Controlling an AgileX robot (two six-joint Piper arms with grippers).
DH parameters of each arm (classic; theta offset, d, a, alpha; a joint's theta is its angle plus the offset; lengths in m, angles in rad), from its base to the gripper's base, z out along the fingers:
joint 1: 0 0.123 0 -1.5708
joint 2: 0.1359 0 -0.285 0
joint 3: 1.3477 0 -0.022 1.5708
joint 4: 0 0.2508 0 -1.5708
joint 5: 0 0 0.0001 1.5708
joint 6: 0 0.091 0 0
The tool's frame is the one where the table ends.
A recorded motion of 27 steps. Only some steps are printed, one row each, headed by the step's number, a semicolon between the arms.
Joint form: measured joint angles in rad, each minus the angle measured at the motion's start. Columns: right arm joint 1, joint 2, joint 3, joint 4, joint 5, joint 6; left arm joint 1, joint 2, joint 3, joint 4, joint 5, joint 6.
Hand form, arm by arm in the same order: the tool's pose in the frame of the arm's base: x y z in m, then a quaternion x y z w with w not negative. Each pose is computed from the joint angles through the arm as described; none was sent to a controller.
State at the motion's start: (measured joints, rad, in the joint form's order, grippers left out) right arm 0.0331 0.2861 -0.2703 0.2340 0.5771 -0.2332; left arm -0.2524 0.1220 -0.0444 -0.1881 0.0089 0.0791
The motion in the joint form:
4: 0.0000 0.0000 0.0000 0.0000 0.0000 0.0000; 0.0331 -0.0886 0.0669 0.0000 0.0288 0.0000
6: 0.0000 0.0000 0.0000 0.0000 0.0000 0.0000; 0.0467 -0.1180 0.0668 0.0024 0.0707 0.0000
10: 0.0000 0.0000 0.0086 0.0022 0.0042 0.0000; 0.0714 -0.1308 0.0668 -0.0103 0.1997 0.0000
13: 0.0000 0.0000 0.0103 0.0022 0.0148 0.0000; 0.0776 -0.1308 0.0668 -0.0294 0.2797 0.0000
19: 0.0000 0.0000 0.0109 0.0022 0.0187 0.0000; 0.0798 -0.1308 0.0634 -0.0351 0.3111 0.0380
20: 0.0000 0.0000 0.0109 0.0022 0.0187 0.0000; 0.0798 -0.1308 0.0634 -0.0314 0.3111 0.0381
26: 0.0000 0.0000 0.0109 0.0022 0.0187 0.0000; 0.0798 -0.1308 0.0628 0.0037 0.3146 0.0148
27: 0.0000 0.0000 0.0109 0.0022 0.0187 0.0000; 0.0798 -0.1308 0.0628 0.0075 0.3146 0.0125
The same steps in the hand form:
4: 0.0676 0.0138 0.2367 -0.06211 0.85495 0.05365 0.51218; 0.0585 -0.0137 0.2002 0.04162 0.70791 -0.11764 0.69519
6: 0.0676 0.0138 0.2367 -0.06211 0.85495 0.05365 0.51218; 0.0563 -0.0131 0.1983 0.04067 0.71208 -0.11398 0.69159
10: 0.0674 0.0140 0.2336 -0.06181 0.85812 0.05506 0.50674; 0.0543 -0.0137 0.1875 0.03821 0.75087 -0.11242 0.64969
13: 0.0669 0.0141 0.2323 -0.06268 0.86108 0.05582 0.50150; 0.0528 -0.0150 0.1806 0.03686 0.77587 -0.11904 0.61846
19: 0.0667 0.0142 0.2318 -0.06300 0.86215 0.05610 0.49958; 0.0520 -0.0155 0.1791 0.05195 0.78340 -0.10969 0.60955
20: 0.0667 0.0142 0.2318 -0.06300 0.86215 0.05610 0.49958; 0.0520 -0.0154 0.1790 0.05302 0.78341 -0.10813 0.60972
26: 0.0667 0.0142 0.2318 -0.06300 0.86215 0.05610 0.49958; 0.0521 -0.0145 0.1787 0.05393 0.78493 -0.10080 0.60894
27: 0.0667 0.0142 0.2318 -0.06300 0.86215 0.05610 0.49958; 0.0521 -0.0144 0.1787 0.05408 0.78499 -0.09993 0.60899

